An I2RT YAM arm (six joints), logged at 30 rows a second.
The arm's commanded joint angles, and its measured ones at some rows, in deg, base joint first. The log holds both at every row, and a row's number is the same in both.
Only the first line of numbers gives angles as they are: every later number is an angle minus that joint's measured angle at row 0.
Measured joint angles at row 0:
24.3, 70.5, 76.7, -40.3, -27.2, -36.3
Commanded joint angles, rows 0 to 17:
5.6, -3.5, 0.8, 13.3, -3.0, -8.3
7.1, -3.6, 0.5, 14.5, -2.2, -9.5
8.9, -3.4, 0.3, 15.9, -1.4, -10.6
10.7, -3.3, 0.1, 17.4, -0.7, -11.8
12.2, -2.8, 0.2, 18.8, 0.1, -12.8
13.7, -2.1, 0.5, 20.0, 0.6, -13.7
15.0, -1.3, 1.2, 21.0, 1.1, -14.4
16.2, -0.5, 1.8, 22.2, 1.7, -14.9
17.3, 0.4, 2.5, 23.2, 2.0, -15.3
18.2, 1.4, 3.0, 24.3, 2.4, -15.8
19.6, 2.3, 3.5, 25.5, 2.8, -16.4
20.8, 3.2, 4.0, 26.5, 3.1, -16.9
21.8, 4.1, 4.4, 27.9, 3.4, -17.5
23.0, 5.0, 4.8, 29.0, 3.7, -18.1
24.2, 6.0, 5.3, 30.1, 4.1, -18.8
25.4, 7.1, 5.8, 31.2, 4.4, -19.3
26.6, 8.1, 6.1, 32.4, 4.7, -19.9
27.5, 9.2, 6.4, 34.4, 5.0, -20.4
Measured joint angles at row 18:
23.6, 8.1, -0.5, 15.5, 4.1, -14.4
